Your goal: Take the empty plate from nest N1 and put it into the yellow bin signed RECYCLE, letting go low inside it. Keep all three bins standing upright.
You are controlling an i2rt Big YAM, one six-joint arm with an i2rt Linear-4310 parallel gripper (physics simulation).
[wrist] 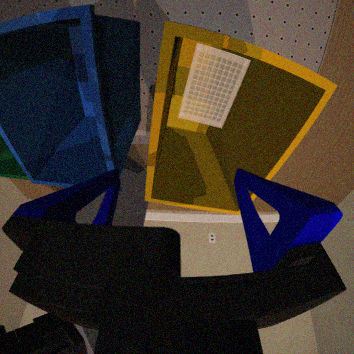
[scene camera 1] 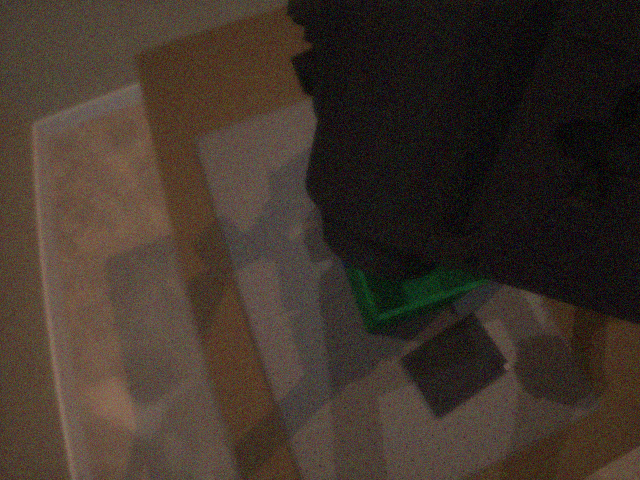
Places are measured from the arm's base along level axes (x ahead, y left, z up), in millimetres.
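Where they show: gripper, fingertip midpoint: (wrist: 176, 175); arm's base at its link origin: (wrist: 68, 329).
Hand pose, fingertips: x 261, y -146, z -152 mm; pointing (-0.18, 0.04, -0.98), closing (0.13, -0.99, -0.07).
Note:
Things, the pixels of their top centre, and the offset from my fingertips. "spot": a spot on its surface instead. Level surfaces: height alone.
- plate at its top centre: (wrist: 211, 89) 15 mm ahead, 43 mm right, 191 mm down
- yellow bin at its top centre: (wrist: 220, 155) 5 mm ahead, 38 mm right, 27 mm down
- blue bin at its top centre: (wrist: 36, 127) 15 mm ahead, 135 mm left, 21 mm down
- green bin at its top centre: (scene camera 1: 417, 260) 6 mm ahead, 265 mm left, 27 mm down
- dark square at a spot on its surface: (scene camera 1: 454, 365) spot: 55 mm back, 425 mm left, 196 mm down
- pale perforated board at its surface level: 207 mm down
The plate (wrist: 215, 86), pale with a grid of wells, lies inside the yellow bin (wrist: 303, 131) in the wrist view, near the bin's upper left part and apart from the fingers. The yellow bin stands upright; its sign does not show. My gripper (wrist: 176, 175) is open and empty, its two blue fingers wide apart near the bin's lower rim in that view. In the scene view the dark arm covers the yellow bin, the plate and the fingers. Nest N1 cannot be made out.
The blue bin (wrist: 90, 90) stands upright left of the yellow one in the wrist view. The green bin (scene camera 1: 369, 312) (wrist: 11, 162) shows in part beyond it. A dark square (scene camera 1: 454, 365) lies on the pale perforated board (scene camera 1: 439, 444). The black arm (scene camera 1: 465, 129) fills the upper right.

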